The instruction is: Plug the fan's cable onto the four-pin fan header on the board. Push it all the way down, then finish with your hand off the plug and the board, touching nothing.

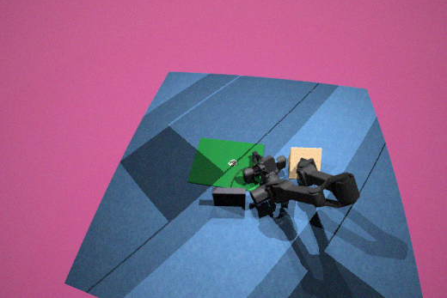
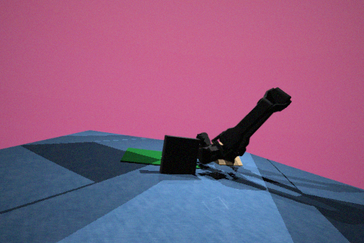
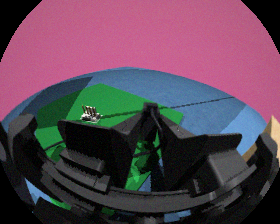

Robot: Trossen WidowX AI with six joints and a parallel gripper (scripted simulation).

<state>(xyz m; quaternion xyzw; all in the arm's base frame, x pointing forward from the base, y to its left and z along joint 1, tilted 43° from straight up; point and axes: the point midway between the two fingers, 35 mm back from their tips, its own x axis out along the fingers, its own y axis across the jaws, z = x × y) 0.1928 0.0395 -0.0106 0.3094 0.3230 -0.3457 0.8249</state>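
Now: the dark plug 1 cm below my gripper tip. The rest, counted from my gripper tip: dark fan (5 cm ahead, 22 cm to the left, 2 cm above); then green board (12 cm ahead, 4 cm to the left, 5 cm below); then white four-pin header (9 cm ahead, 5 cm to the left, 4 cm below).
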